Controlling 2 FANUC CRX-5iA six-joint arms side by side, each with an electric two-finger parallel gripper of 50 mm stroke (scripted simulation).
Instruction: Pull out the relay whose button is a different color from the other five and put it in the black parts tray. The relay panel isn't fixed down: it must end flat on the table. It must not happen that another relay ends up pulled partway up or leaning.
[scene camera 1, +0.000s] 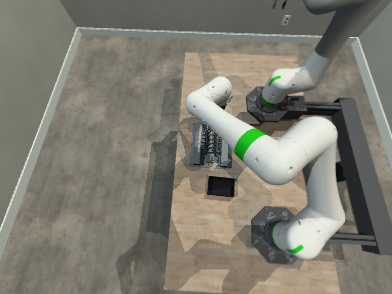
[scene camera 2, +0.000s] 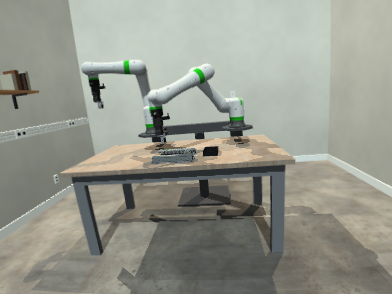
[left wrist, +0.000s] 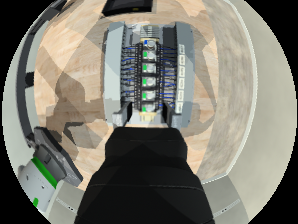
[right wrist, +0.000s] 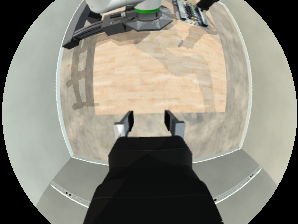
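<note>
There's a relay panel (scene camera 1: 199, 156) here, and the left wrist view shows that panel (left wrist: 119, 54) too. You'd also see my left gripper (left wrist: 147, 108) and my right gripper (right wrist: 149, 116).
</note>
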